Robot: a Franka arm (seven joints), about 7 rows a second.
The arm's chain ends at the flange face. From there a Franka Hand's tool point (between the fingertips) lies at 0.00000 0.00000 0.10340 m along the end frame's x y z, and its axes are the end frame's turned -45 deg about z.
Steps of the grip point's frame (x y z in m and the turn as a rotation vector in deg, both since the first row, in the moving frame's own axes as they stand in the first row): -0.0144 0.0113 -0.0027 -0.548 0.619 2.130; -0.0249 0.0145 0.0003 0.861 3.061 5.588; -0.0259 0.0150 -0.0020 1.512 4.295 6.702; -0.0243 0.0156 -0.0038 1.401 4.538 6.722; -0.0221 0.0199 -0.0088 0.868 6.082 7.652; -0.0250 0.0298 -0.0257 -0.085 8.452 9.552; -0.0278 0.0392 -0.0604 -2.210 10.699 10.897; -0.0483 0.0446 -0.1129 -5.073 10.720 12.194; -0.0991 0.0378 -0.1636 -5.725 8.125 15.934
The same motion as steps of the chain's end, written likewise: -0.0037 0.0182 -0.0027 0.050 0.825 2.130; -0.0104 0.0327 0.0005 2.773 1.556 5.588; -0.0117 0.0361 -0.0017 4.106 1.968 6.702; -0.0106 0.0355 -0.0034 4.200 2.218 6.722; -0.0088 0.0381 -0.0082 4.914 3.687 7.652; -0.0083 0.0484 -0.0246 5.916 6.037 9.552; -0.0092 0.0565 -0.0585 6.003 9.128 10.897; -0.0232 0.0707 -0.1107 3.993 11.167 12.194; -0.0611 0.0974 -0.1621 1.697 9.793 15.934
